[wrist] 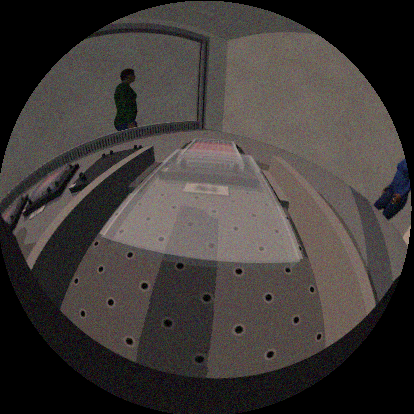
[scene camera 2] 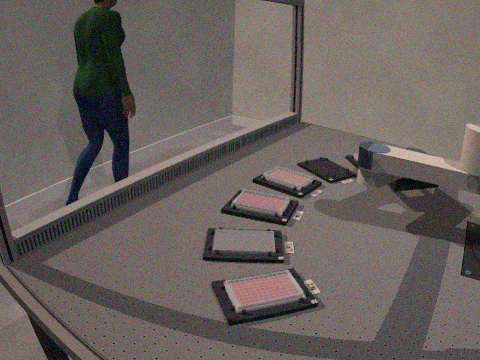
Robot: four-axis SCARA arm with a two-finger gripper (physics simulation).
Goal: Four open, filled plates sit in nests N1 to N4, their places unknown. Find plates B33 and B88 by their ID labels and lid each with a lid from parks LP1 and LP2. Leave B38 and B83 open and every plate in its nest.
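Places are measured from the arm's base along level axes (x left, y back, z up), in centimetres.
Where they show: gripper, fingertip midpoint: [wrist: 211, 157].
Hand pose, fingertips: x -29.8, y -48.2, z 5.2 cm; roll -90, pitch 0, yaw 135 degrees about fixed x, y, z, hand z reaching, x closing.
Note:
After its pixels a point has its place.
My gripper [wrist: 211, 157] {x -29.9, y -48.2, z 5.2 cm} is shut on a clear lid [wrist: 195, 227] {x -24.5, y -43.1, z 4.8 cm}, held level above the table. Through the lid, a pink-filled plate [wrist: 214, 148] shows in its nest straight ahead, a blurred white label [wrist: 206, 189] before it. In the scene view, pink plates sit in three dark nests: front [scene camera 2: 265, 290] {x 42.9, y -51.1, z 3.9 cm}, third [scene camera 2: 261, 202] {x 13.0, y -70.2, z 3.6 cm} and fourth [scene camera 2: 289, 178] {x -4.7, y -71.7, z 3.6 cm}. The second holder [scene camera 2: 209, 245] {x 34.4, y -69.7, z 2.2 cm} bears a pale grey lid-like piece [scene camera 2: 244, 241] {x 29.8, y -64.0, z 3.0 cm} without pink. A fifth dark holder [scene camera 2: 327, 169] {x -21.6, y -66.6, z 2.3 cm} is bare. Plate IDs are too small to read. The fingertips are hidden in the scene view.
The arm [scene camera 2: 425, 160] {x 3.5, y -31.7, z 21.3 cm} reaches in from the right and partly hides another dark holder [scene camera 2: 352, 160] {x -35.4, y -62.3, z 2.4 cm}. A dark panel [scene camera 2: 471, 250] {x 2.0, y -12.7, z 1.3 cm} stands at the right edge. A person in green [scene camera 2: 100, 55] [wrist: 126, 102] is beyond the window; a person in blue [wrist: 397, 192] shows at right.

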